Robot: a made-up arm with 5 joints. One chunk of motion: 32 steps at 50 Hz.
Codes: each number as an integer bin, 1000 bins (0 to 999) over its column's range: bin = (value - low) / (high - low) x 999, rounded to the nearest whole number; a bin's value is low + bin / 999 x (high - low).
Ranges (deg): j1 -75..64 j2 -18..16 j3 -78..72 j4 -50..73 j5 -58..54
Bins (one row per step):
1: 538 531 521 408 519
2: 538 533 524 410 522
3: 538 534 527 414 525
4: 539 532 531 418 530
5: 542 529 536 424 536
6: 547 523 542 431 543
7: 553 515 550 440 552
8: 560 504 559 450 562
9: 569 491 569 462 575
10: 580 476 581 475 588
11: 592 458 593 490 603
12: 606 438 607 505 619
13: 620 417 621 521 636
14: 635 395 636 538 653
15: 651 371 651 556 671
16: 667 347 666 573 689
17: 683 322 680 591 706
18: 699 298 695 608 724
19: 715 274 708 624 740
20: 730 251 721 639 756
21: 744 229 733 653 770
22: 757 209 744 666 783
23: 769 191 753 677 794
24: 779 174 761 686 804
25: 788 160 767 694 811
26: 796 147 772 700 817
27: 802 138 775 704 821
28: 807 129 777 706 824
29: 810 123 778 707 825
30: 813 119 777 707 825
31: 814 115 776 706 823
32: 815 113 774 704 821
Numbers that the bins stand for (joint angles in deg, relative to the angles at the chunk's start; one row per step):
1: -0.14 0.07 0.23 0.23 0.19
2: -0.14 0.14 0.68 0.48 0.52
3: -0.14 0.17 1.13 0.97 0.86
4: 0.00 0.11 1.73 1.47 1.42
5: 0.41 0.00 2.48 2.20 2.09
6: 1.11 -0.20 3.38 3.07 2.88
7: 1.94 -0.47 4.58 4.17 3.89
8: 2.92 -0.85 5.93 5.41 5.01
9: 4.17 -1.29 7.44 6.88 6.46
10: 5.70 -1.80 9.24 8.48 7.92
11: 7.37 -2.41 11.04 10.33 9.60
12: 9.32 -3.09 13.14 12.18 11.40
13: 11.27 -3.81 15.24 14.15 13.30
14: 13.35 -4.56 17.50 16.24 15.21
15: 15.58 -5.37 19.75 18.46 17.23
16: 17.81 -6.19 22.00 20.55 19.25
17: 20.03 -7.04 24.10 22.77 21.15
18: 22.26 -7.86 26.35 24.86 23.17
19: 24.48 -8.67 28.31 26.83 24.96
20: 26.57 -9.46 30.26 28.68 26.76
21: 28.52 -10.21 32.06 30.40 28.33
22: 30.33 -10.89 33.71 32.00 29.78
23: 32.00 -11.50 35.06 33.35 31.02
24: 33.39 -12.08 36.26 34.46 32.14
25: 34.64 -12.55 37.17 35.45 32.92
26: 35.75 -13.00 37.92 36.19 33.60
27: 36.59 -13.30 38.37 36.68 34.04
28: 37.29 -13.61 38.67 36.92 34.38
29: 37.70 -13.81 38.82 37.05 34.49
30: 38.12 -13.95 38.67 37.05 34.49
31: 38.26 -14.09 38.52 36.92 34.27
32: 38.40 -14.15 38.22 36.68 34.04

